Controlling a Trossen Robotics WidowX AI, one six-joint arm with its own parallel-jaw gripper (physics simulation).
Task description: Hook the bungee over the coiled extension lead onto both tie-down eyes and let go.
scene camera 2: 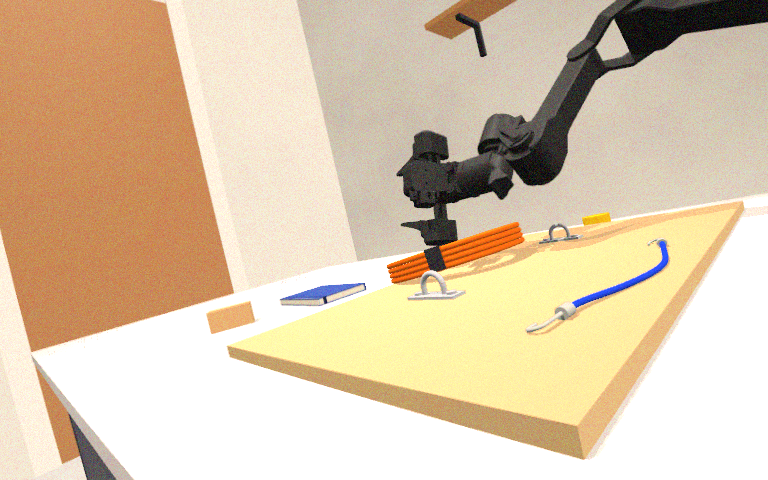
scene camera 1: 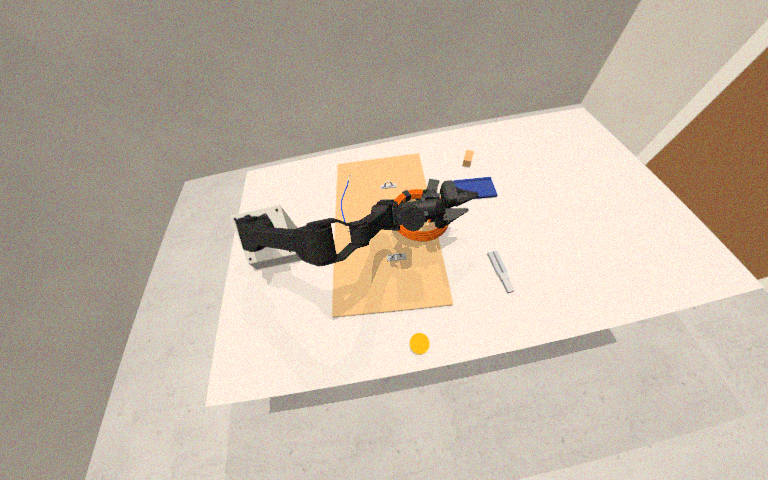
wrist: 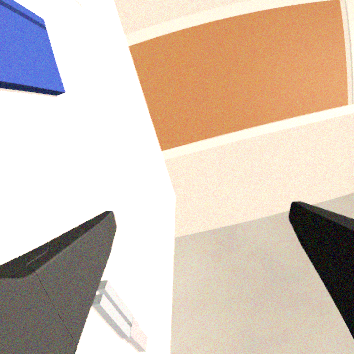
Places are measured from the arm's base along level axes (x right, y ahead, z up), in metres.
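Pixels of known places: gripper, fingertip midpoint: (scene camera 2: 400, 200) (scene camera 1: 473, 202) (wrist: 202, 214); arm's base, origin of the base link: (scene camera 1: 262, 226).
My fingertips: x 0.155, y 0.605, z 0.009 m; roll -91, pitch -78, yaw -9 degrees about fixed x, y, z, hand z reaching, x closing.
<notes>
For each thing: its middle in the pictures, then the offset to it from my fingertips. Level surfaces: height alone.
- blue bungee, body centre: (scene camera 2: 638, 269) dx -0.252, dy -0.351, dz -0.119 m
- wooden board, its level: dz -0.122 m
- orange coiled lead, body centre: (scene camera 2: 453, 252) (scene camera 1: 420, 213) dx -0.086, dy -0.122, dz -0.101 m
- blue book, body centre: (scene camera 2: 320, 294) (scene camera 1: 474, 188) dx -0.137, dy +0.110, dz -0.128 m
- small wooden block, body centre: (scene camera 2: 231, 316) (scene camera 1: 468, 158) dx -0.277, dy +0.158, dz -0.119 m
- grey tool, body centre: (wrist: 124, 322) (scene camera 1: 501, 270) dx +0.174, dy +0.029, dz -0.128 m
- yellow disc, body centre: (scene camera 2: 596, 220) (scene camera 1: 419, 343) dx +0.282, dy -0.269, dz -0.125 m
The blue bungee (scene camera 1: 342, 200) (scene camera 2: 628, 284) lies on the wooden board (scene camera 1: 362, 172) (scene camera 2: 396, 350), near its robot-side edge. Its near hook (scene camera 2: 544, 323) is free on the board. The orange coiled lead (scene camera 1: 421, 233) (scene camera 2: 481, 244) lies between the near tie-down eye (scene camera 1: 388, 185) (scene camera 2: 433, 283) and the other tie-down eye (scene camera 1: 397, 256) (scene camera 2: 559, 232). It shows edge-on in scene camera 2 and looks tilted. My gripper (scene camera 1: 471, 204) (scene camera 2: 403, 198) (wrist: 202, 214) is open and empty, beyond the coil and above it, pointing away from the base. The arm hides part of the coil in scene camera 1.
A blue book (scene camera 1: 481, 187) (scene camera 2: 322, 294) (wrist: 27, 55) and a small wooden block (scene camera 1: 467, 158) (scene camera 2: 231, 317) lie past the board. A grey tool (scene camera 1: 500, 272) (wrist: 120, 315) lies beyond it, and a yellow disc (scene camera 1: 419, 343) (scene camera 2: 596, 218) lies beside it.
</notes>
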